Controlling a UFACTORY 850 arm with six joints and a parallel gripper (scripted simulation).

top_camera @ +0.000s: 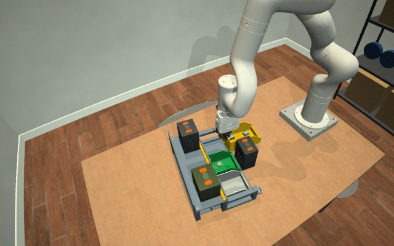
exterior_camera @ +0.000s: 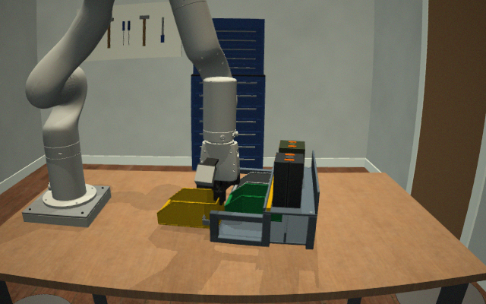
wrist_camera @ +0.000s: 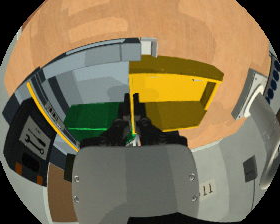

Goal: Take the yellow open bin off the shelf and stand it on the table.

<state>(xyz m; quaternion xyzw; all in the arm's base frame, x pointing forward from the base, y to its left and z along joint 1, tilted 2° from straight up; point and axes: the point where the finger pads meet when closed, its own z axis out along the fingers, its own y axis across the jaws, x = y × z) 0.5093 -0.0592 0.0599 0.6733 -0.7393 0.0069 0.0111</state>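
Right now the yellow bin is 80 mm behind my hand, 10 mm to the left of it and 40 mm below it. Round my hand: grey bin 110 mm ahead, 220 mm to the left, 60 mm below; olive box 200 mm ahead, 210 mm to the left, 50 mm above; green bin 90 mm ahead, 100 mm to the left, 60 mm below.
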